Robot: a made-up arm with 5 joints.
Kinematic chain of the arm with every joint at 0, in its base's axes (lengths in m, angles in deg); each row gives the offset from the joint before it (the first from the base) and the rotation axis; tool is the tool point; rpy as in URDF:
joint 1: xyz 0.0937 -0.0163 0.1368 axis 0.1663 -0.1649 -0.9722
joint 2: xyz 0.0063 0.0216 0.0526 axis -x
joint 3: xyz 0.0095 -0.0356 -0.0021 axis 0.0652 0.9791 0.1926
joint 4: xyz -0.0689 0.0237 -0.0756 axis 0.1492 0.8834 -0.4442
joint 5: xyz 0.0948 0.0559 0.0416 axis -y
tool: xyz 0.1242 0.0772 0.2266 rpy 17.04 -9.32 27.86
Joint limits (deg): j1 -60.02..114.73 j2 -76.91..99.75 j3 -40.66..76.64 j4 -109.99..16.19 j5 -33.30..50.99
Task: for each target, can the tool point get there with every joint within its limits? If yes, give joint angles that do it. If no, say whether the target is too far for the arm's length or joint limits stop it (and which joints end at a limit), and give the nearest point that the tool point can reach.
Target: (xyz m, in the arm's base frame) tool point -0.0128 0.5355 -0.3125
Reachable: no: too far | nearest point 0.0283 0.3012 -0.0878 | short by 0.327 m
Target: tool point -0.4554 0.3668 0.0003
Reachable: no: too far | nearest point -0.2651 0.2352 0.0736 | short by 0.243 m
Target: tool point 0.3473 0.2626 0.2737
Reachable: yes | joints 100.18 27.99 -1.50 -94.24 -18.30
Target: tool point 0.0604 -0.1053 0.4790
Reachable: yes | joints 69.01 -36.20 25.46 -30.51 -3.28
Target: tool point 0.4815 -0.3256 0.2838
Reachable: no: joint limits stop it (at a limit: joint 1, joint 3) | nearest point 0.4070 -0.2309 0.2663 | short by 0.122 m
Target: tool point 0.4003 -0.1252 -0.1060
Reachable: no: joint limits stop it (at a limit: joint 2, joint 3, joint 5) | nearest point 0.3513 -0.1010 -0.0136 | short by 0.107 m
